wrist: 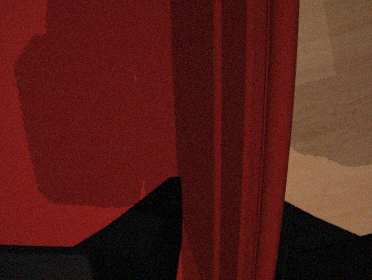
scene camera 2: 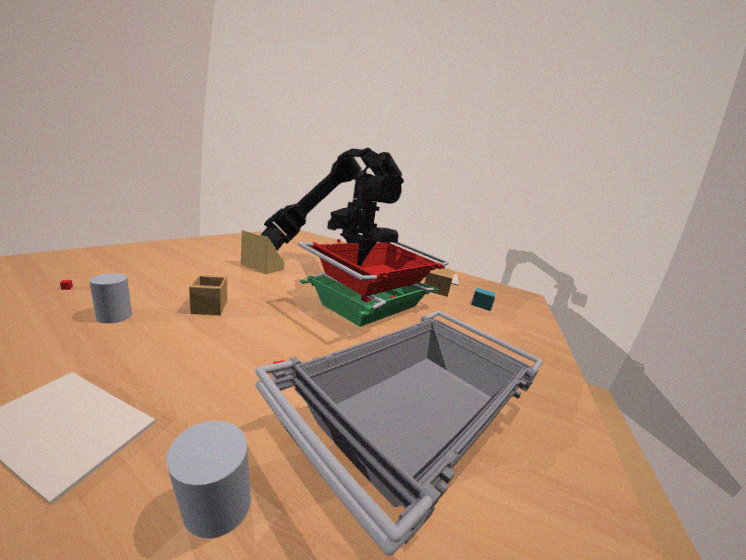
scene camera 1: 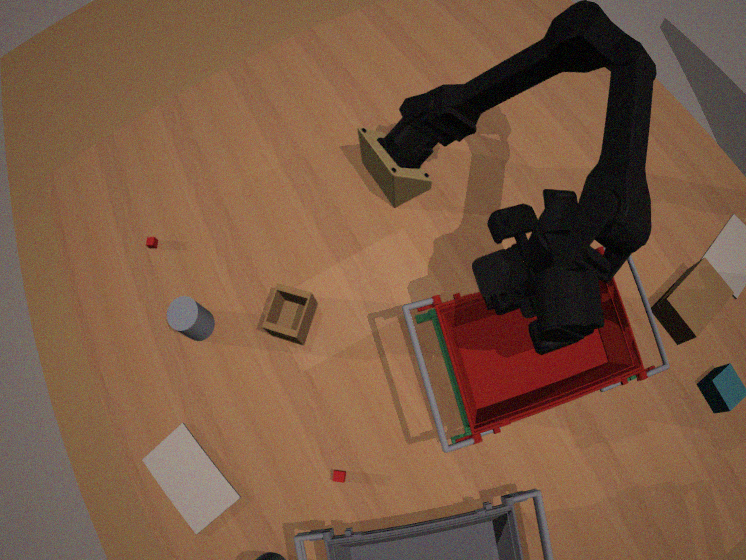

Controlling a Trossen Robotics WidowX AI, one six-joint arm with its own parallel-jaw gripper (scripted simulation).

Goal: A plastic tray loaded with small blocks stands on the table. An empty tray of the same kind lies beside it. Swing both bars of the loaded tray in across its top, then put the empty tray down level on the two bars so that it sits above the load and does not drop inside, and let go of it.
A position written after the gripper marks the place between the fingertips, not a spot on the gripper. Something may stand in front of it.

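Note:
Scene camera 1 shows the gripper (scene camera 1: 520,298) and a red tray (scene camera 1: 501,378), together with a brown box (scene camera 1: 690,304) and another brown box (scene camera 1: 291,311). A white slab (scene camera 2: 64,431) appears in scene camera 2, where the tray (scene camera 2: 387,266) and the gripper (scene camera 2: 356,264) are visible too. The wrist view also takes in the gripper (wrist: 203,187) and the tray (wrist: 107,107).

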